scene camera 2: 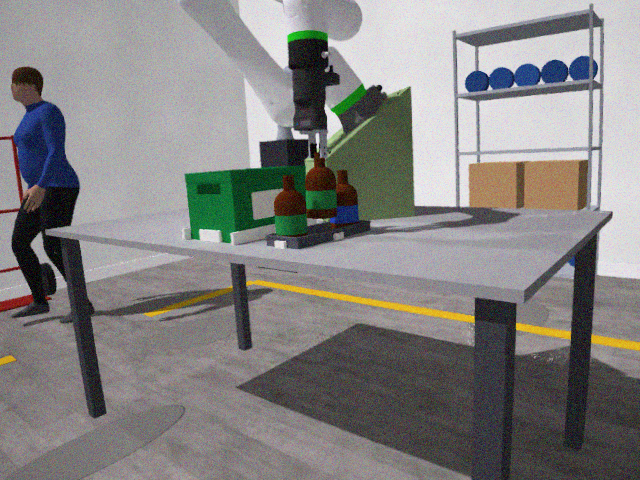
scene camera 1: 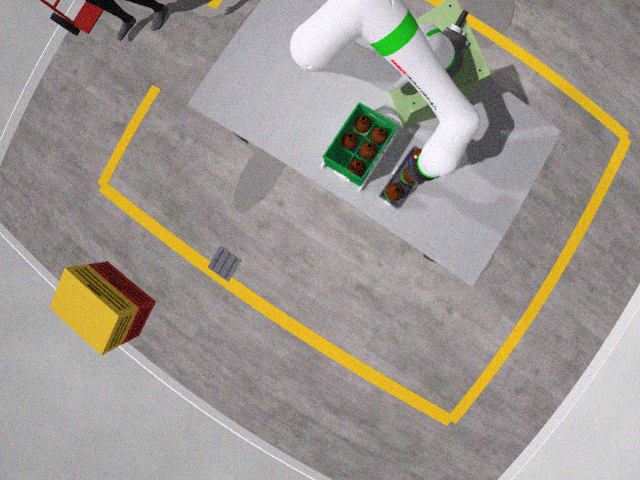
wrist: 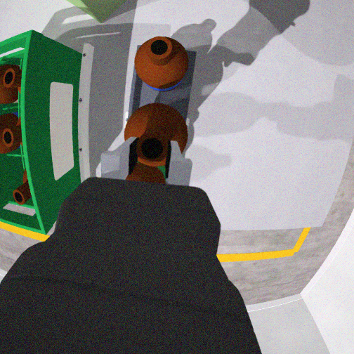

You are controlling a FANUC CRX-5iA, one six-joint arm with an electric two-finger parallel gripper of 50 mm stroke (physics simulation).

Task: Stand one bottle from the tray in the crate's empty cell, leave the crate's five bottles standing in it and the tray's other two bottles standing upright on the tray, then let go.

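Where they show: gripper, fingertip midpoint: (scene camera 2: 318, 158); arm's base, link origin: (scene camera 2: 363, 118) (scene camera 1: 443, 60).
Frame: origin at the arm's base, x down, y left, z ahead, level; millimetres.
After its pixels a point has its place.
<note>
My gripper (scene camera 2: 318, 149) @[x 117, y 130, z 414 mm] (wrist: 152, 150) is shut on the neck of the middle bottle (scene camera 2: 321, 198) @[x 210, y 152, z 437 mm] (wrist: 156, 120), brown with a green band. It hangs upright a little above the dark tray (scene camera 1: 405, 197) @[x 285, y 168, z 485 mm] (scene camera 2: 310, 240) @[x 298, y 167, z 506 mm] (wrist: 192, 75). A green-banded bottle (scene camera 1: 394, 192) @[x 176, y 106, z 513 mm] (scene camera 2: 290, 206) @[x 219, y 134, z 528 mm] stands at the tray's near end, and a blue-banded bottle (scene camera 1: 415, 155) @[x 195, y 103, z 326 mm] (scene camera 2: 346, 198) @[x 221, y 154, z 338 mm] (wrist: 150, 72) at its far end. The green crate (scene camera 1: 341, 173) @[x 264, y -127, z 548 mm] (scene camera 2: 209, 211) @[x 234, y -125, z 547 mm] (wrist: 40, 125) holds several upright brown bottles; its empty cell (scene camera 1: 338, 155) @[x 303, y -186, z 479 mm] is the lower-left one in scene camera 1. The arm partly hides the fingers there.
The crate stands beside the tray on the grey table (scene camera 1: 465, 232) @[x 311, y 498, z 462 mm] (scene camera 2: 413, 258) @[x 311, y 435, z 532 mm]. A green sloped stand (scene camera 1: 475, 87) @[x 21, y 156, z 13 mm] (scene camera 2: 387, 170) @[x 165, y 116, z 61 mm] rises behind them. A person (scene camera 2: 41, 134) walks beyond the table. A shelf rack (scene camera 2: 455, 118) stands at the back right.
</note>
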